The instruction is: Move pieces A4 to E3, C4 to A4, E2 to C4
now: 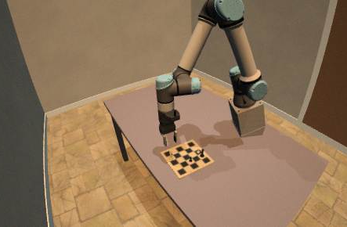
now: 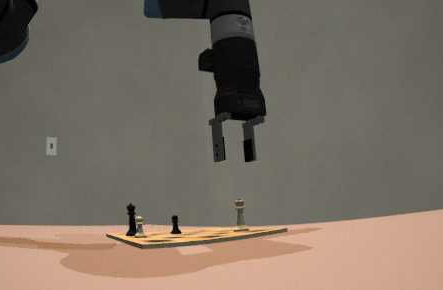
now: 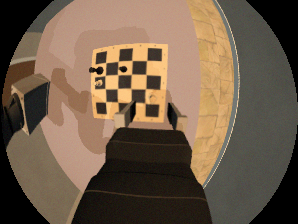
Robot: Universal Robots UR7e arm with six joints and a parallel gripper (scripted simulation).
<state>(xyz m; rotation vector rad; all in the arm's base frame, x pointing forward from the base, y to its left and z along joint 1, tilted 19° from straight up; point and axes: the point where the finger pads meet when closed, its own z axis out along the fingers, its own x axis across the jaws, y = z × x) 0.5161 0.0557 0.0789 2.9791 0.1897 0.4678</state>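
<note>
The tall black piece lies 16 cm behind my hand, 6 cm to the left of it and 10 cm below it. Round my hand: chessboard (8 cm behind, 3 cm to the left, 13 cm below); then black pawn (9 cm behind, 6 cm to the left, 12 cm below); then tall white piece (10 cm below).
</note>
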